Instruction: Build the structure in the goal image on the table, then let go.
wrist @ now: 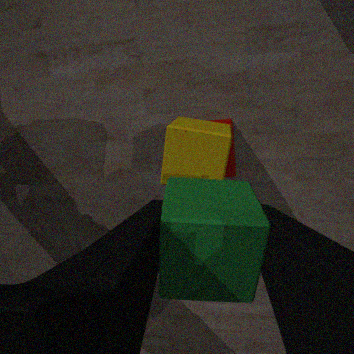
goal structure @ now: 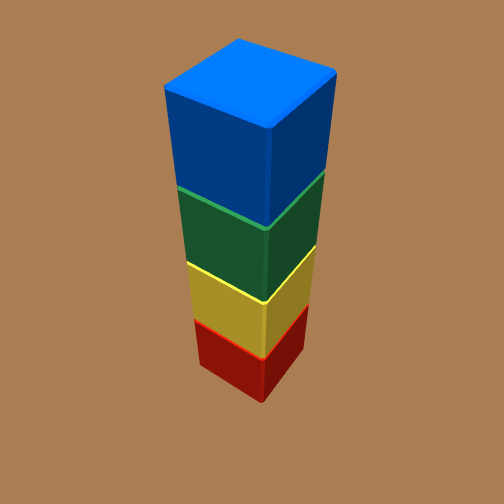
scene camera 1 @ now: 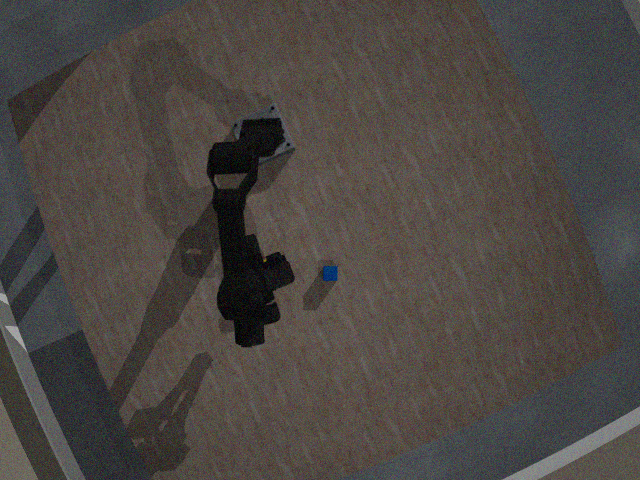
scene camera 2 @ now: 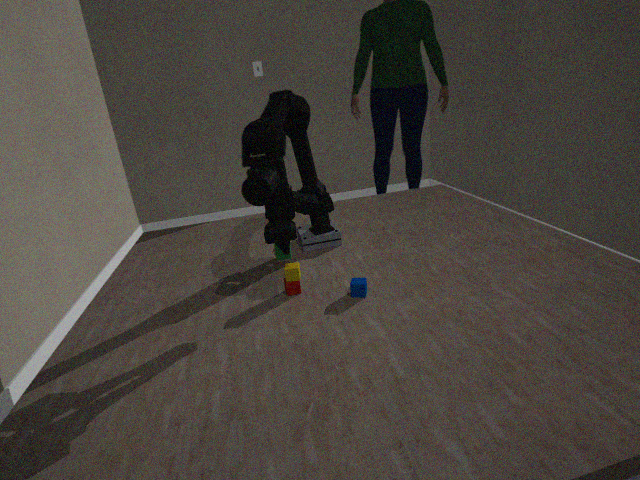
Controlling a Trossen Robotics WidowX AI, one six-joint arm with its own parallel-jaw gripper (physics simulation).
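My gripper (scene camera 2: 283, 250) (wrist: 208, 213) is shut on a green cube and holds it in the air. The green cube (scene camera 2: 281, 253) (wrist: 211, 240) is between the fingers, above and close to the stack in the wrist view. A yellow cube (scene camera 2: 292, 271) (wrist: 196, 152) sits on a red cube (scene camera 2: 292, 287) (wrist: 231, 160), slightly offset; the red one is mostly hidden in the wrist view. A blue cube (scene camera 1: 329, 273) (scene camera 2: 358, 287) stands alone on the table, to the right of the stack in scene camera 2. The arm hides the stack and the green cube in scene camera 1.
The arm's grey base plate (scene camera 1: 285, 148) (scene camera 2: 320, 240) stands behind the cubes in scene camera 2. A standing person (scene camera 2: 399, 56) in a green top is at the back by the wall. Dark arm shadows fall across the wooden surface.
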